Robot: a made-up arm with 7 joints.
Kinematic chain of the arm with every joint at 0, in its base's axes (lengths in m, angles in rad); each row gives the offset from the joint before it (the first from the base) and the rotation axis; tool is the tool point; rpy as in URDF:
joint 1: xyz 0 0 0.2 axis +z
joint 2: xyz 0 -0.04 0.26 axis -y
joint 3: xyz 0 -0.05 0.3 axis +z
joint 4: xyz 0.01 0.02 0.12 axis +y
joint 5: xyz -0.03 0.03 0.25 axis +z
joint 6: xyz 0 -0.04 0.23 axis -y
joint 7: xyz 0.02 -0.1 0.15 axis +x
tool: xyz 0 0 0 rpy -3.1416 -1.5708 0
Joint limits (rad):
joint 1: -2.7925..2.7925
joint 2: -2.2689..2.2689
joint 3: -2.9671..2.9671
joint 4: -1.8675..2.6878
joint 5: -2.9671..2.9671
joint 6: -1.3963..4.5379
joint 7: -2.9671..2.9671
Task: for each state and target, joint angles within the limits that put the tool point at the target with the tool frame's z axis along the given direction. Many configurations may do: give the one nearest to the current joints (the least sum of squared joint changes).
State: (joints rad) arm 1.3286 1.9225 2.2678 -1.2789 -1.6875 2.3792 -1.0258
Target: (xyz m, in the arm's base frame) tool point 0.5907 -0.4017 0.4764 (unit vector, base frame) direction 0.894 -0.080 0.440
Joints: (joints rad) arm 1.4538 1.5351 2.0578 -1.5975 -2.0920 1.6060 -1.0258
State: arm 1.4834 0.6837 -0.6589 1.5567 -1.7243 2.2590 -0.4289
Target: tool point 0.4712 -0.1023 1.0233 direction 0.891 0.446 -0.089
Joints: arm 1.1928 0.3241 -1.4875 1.6085 -2.0141 2.3251 -0.4289
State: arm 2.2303 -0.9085 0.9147 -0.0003 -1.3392 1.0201 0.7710
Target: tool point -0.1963 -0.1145 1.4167 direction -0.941 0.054 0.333
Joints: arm 2.2923 -0.0364 1.2955 0.8514 -1.0177 1.0234 0.7710
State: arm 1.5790 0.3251 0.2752 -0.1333 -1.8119 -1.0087 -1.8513
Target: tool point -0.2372 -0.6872 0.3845 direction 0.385 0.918 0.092
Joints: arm 1.2856 0.8842 -0.0315 -0.9619 -2.6788 -1.3698 -1.8513
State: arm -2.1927 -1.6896 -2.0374 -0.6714 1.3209 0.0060 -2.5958
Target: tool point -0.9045 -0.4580 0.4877 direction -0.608 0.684 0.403
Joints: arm -2.7363 -1.3090 -2.6963 -0.6034 0.7067 -0.0575 -2.5958
